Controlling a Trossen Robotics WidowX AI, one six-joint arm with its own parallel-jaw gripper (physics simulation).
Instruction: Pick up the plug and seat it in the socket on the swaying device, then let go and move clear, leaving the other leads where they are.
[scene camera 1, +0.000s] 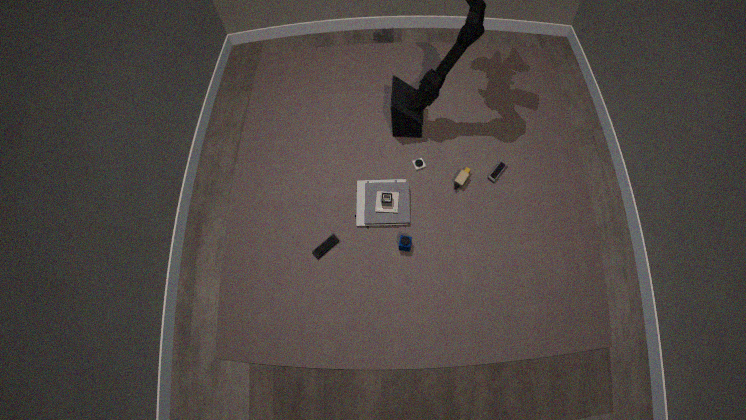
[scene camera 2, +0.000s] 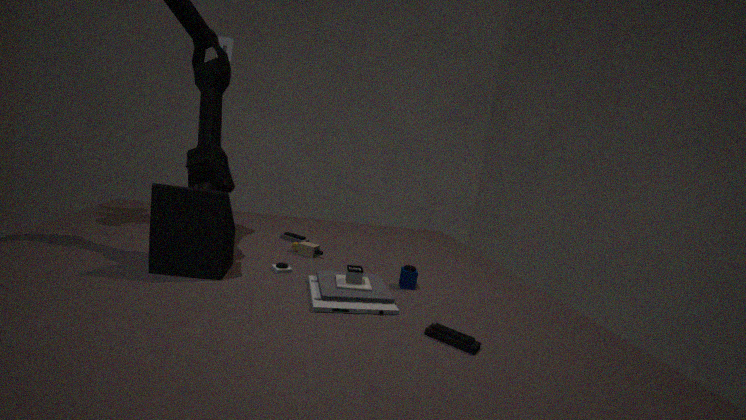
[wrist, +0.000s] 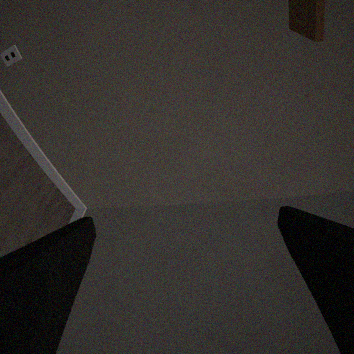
Labels:
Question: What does the black bar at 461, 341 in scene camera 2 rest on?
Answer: The table.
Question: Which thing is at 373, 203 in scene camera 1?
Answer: A device.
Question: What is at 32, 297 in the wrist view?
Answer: My gripper.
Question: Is my gripper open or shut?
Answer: Open.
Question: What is my gripper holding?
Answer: Nothing.

